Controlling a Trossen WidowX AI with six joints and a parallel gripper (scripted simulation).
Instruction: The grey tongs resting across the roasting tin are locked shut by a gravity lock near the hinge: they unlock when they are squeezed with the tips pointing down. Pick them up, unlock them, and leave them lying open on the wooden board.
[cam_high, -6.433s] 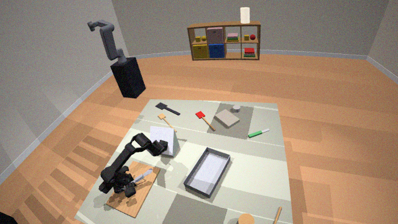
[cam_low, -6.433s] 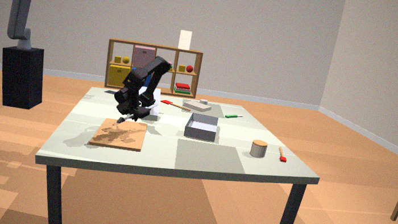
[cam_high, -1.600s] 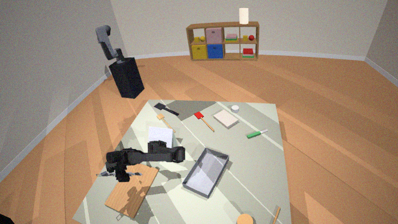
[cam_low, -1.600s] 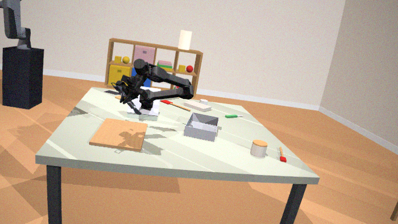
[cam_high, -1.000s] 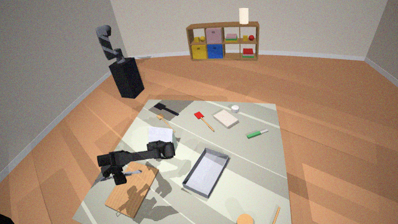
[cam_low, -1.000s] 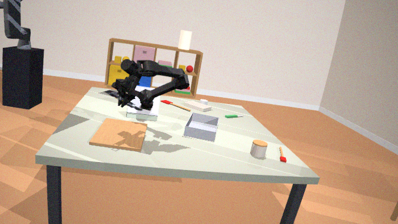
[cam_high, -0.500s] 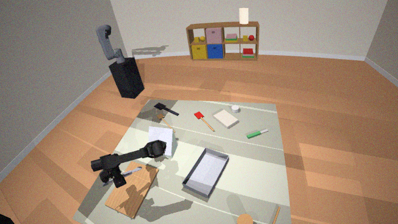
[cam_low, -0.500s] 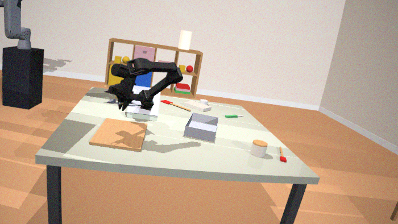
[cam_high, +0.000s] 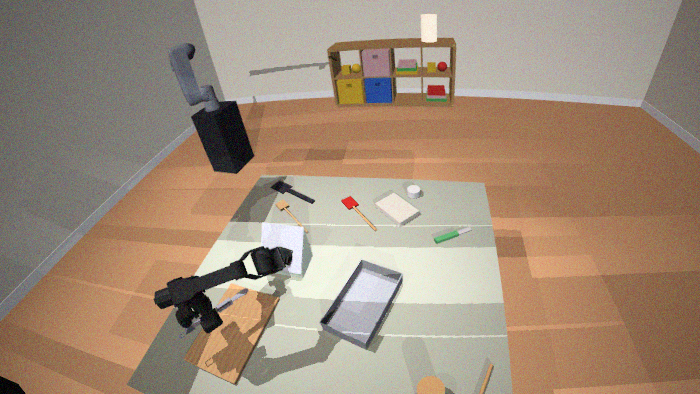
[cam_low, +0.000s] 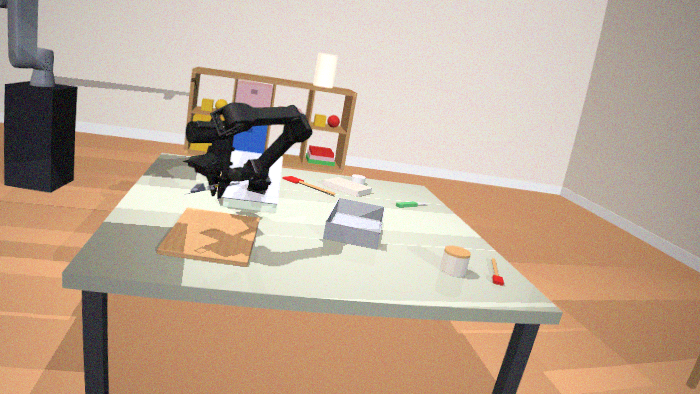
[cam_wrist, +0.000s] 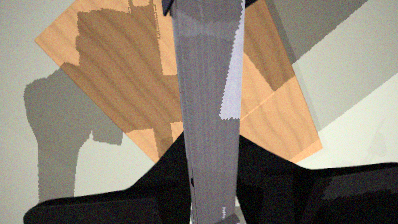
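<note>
My gripper tip is now 12 cm above the wooden board and 3 cm to the right of it. Also, from my gripper tip: roasting tin 44 cm ahead, 28 cm to the left, 10 cm below; lidded jar 72 cm ahead, 10 cm below, 2 cm to the left; red spatula 76 cm to the left, 24 cm ahead, 12 cm below.
</note>
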